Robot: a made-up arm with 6 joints. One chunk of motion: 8 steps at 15 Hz.
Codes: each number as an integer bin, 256 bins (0 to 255) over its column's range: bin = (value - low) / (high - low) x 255, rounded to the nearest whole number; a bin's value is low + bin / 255 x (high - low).
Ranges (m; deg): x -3.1..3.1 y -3.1..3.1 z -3.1..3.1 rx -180..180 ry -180..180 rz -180..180
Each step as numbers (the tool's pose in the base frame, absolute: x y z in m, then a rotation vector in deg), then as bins.
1 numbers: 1.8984 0.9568 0.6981 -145.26 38.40 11.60
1 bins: 206 167 156 25 155 136
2 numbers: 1.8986 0.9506 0.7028 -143.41 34.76 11.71
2 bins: 206 167 156 26 152 136
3 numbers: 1.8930 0.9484 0.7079 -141.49 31.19 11.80
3 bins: 205 167 157 27 150 136
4 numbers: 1.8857 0.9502 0.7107 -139.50 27.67 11.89
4 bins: 205 167 157 29 147 136
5 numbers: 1.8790 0.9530 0.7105 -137.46 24.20 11.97
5 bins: 205 167 157 30 145 136
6 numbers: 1.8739 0.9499 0.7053 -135.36 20.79 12.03
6 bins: 205 167 157 32 142 136
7 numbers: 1.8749 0.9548 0.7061 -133.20 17.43 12.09
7 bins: 205 167 157 33 140 136
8 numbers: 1.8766 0.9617 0.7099 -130.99 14.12 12.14
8 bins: 205 167 157 35 138 136
